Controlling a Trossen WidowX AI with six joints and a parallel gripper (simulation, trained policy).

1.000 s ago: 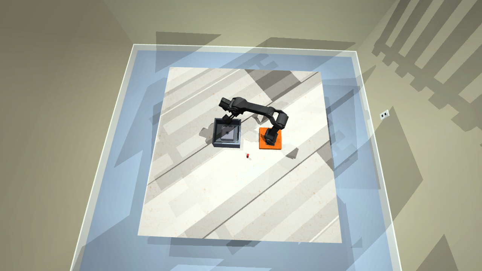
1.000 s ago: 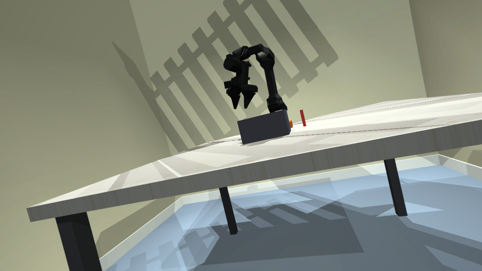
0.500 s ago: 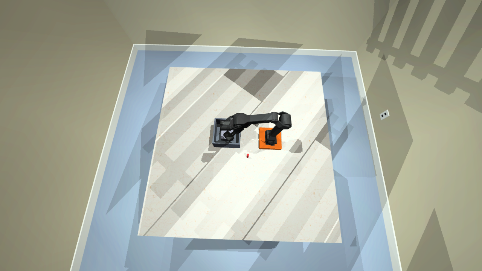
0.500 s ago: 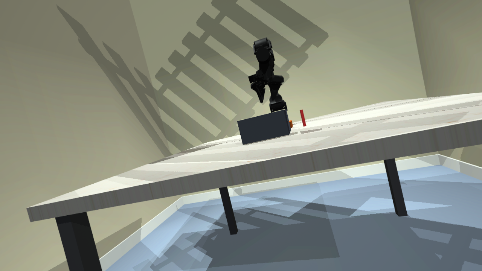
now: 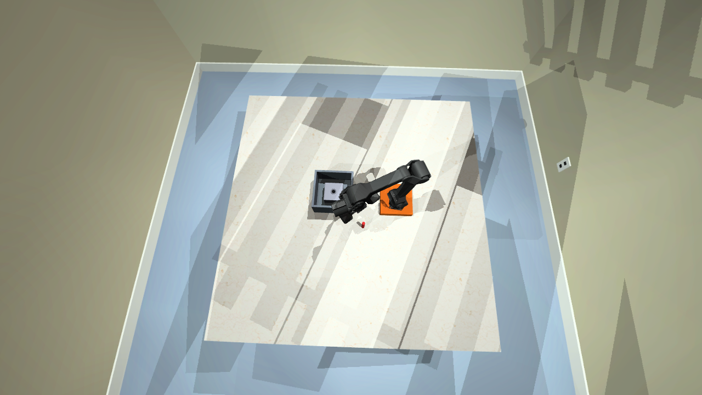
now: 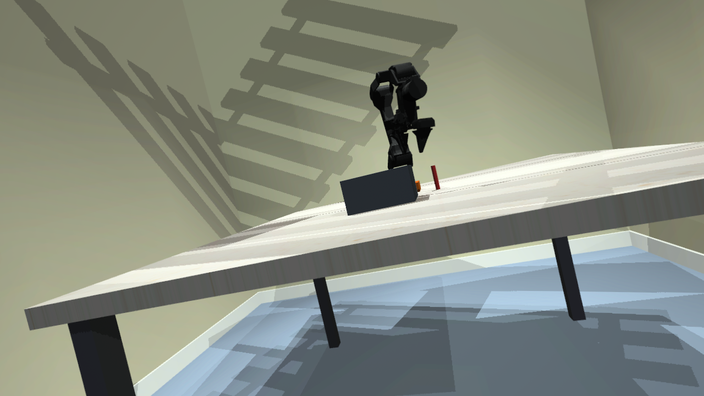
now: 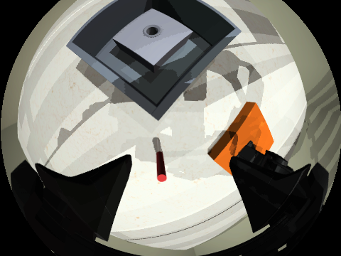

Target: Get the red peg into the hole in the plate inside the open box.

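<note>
Right now my gripper tip is 9 cm above the red peg, 5 cm to the right of it and 3 cm past it. The rest, counted from my gripper tip: dark box: 14 cm ahead, 11 cm below, 9 cm to the right; then light grey plate: 14 cm ahead, 9 cm to the right, 9 cm below.
</note>
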